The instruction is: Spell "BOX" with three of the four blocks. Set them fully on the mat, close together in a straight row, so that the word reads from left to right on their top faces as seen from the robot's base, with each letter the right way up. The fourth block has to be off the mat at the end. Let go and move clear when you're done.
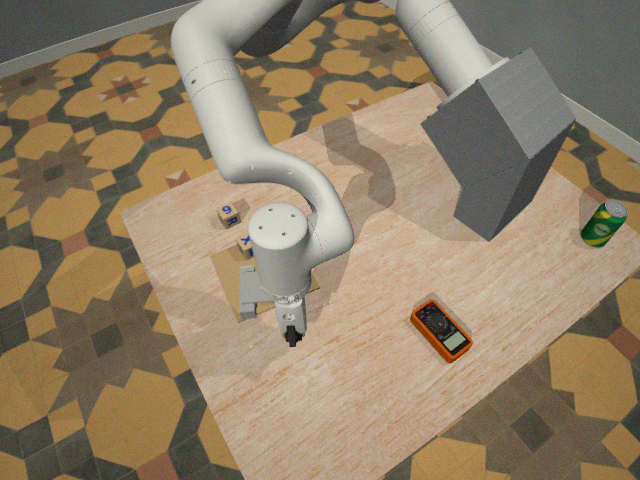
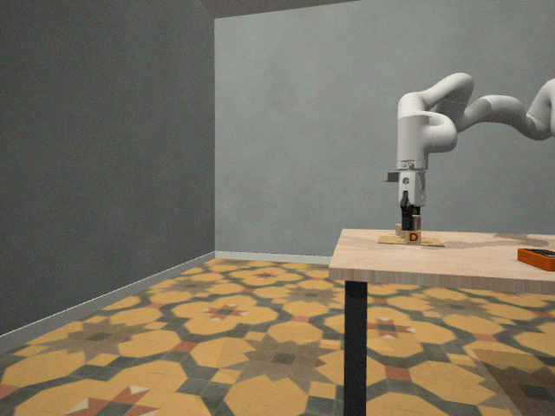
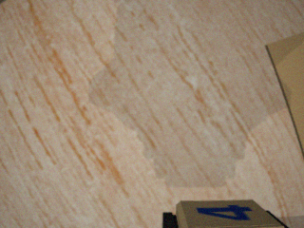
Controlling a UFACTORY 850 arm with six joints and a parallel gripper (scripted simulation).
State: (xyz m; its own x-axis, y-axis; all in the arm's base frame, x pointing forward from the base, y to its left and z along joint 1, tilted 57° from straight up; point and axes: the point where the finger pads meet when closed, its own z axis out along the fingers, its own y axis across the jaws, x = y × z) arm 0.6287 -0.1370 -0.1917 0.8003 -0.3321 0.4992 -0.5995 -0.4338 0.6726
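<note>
Right now my hand is 50 mm past the tan mat, 180 mm to the left of it and 80 mm above it. Round my hand: X block: 70 mm behind, 250 mm to the right, 50 mm below; then B block: 40 mm behind, 110 mm to the right, 50 mm below; then O block: right at my hand.
</note>
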